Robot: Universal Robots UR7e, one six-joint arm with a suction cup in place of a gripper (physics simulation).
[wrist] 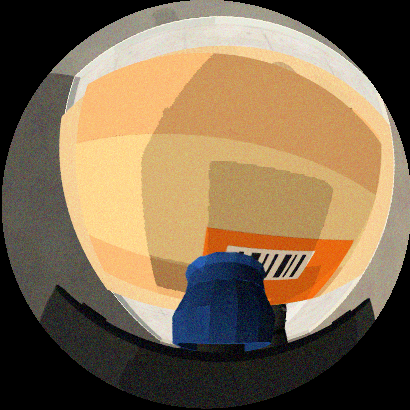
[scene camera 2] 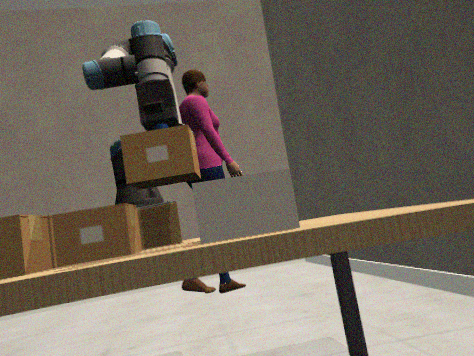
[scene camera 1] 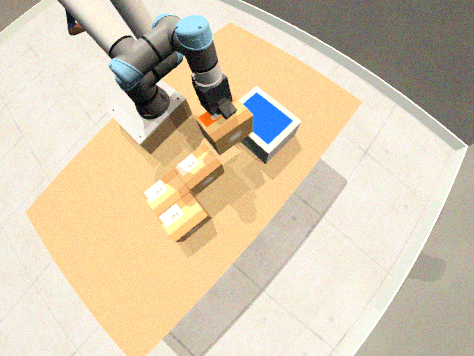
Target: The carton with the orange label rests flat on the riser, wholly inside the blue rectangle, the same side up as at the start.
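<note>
The carton hangs from my suction gripper, with its orange label up. The blue cup is on its top face, beside the label. The riser is a pale block with the blue rectangle on top. In scene camera 2 the carton is in the air, left of the riser, its right lower corner close to the riser's upper left corner. In scene camera 1 it overlaps the riser's left edge. The riser does not show in the wrist view.
Three cartons with white labels stand together on the table. The robot's base stands on a grey block near them. A person in a pink top is behind the table.
</note>
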